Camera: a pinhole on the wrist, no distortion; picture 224 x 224 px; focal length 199.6 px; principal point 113.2 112.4 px. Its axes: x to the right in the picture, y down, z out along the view. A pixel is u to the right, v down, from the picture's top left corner.
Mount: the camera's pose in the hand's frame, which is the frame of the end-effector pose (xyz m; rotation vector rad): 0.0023 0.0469 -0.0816 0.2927 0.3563 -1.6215
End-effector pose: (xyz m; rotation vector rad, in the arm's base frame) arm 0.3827 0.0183 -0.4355 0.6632 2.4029 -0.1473
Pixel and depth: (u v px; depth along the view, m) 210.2 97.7 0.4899
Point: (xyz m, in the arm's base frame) 0.3815 -0.3868 -0.6495
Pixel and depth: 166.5 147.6 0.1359
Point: 0.3591 -0.0141 -0.4756
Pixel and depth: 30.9 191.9 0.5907
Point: 0.5089 0.0070 -1.0296
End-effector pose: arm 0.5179 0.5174 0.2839 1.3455 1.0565 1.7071
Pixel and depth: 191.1 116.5 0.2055
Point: 0.5946 0.5796 0.1962
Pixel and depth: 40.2 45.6 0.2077
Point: 0.6672 0.4761 0.3139
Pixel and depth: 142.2 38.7 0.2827
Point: 0.7055 0.4981 0.1775
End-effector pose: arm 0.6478 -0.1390 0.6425 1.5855 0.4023 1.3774
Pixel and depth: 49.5 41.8 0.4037
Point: 0.9167 -0.3884 0.6187
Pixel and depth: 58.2 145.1 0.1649
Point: 0.7291 -0.1590 0.6893
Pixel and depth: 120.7 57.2 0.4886
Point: 0.9886 -0.3169 0.4822
